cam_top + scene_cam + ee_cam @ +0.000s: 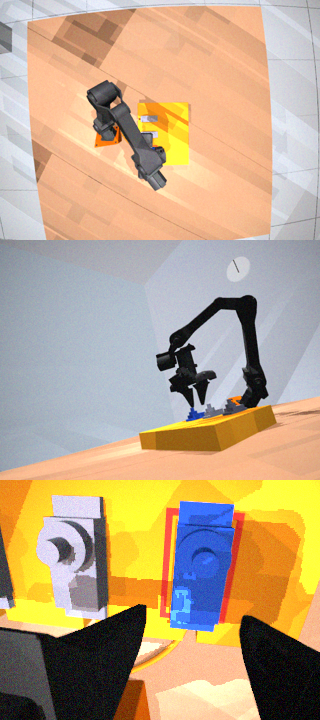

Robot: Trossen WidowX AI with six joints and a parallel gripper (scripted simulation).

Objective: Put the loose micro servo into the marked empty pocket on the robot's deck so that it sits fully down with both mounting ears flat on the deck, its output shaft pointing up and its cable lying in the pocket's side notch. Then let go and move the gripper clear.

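Now: the yellow deck 120 mm ahead of my gripper tip, 70 mm to the left of it and 60 mm below it.
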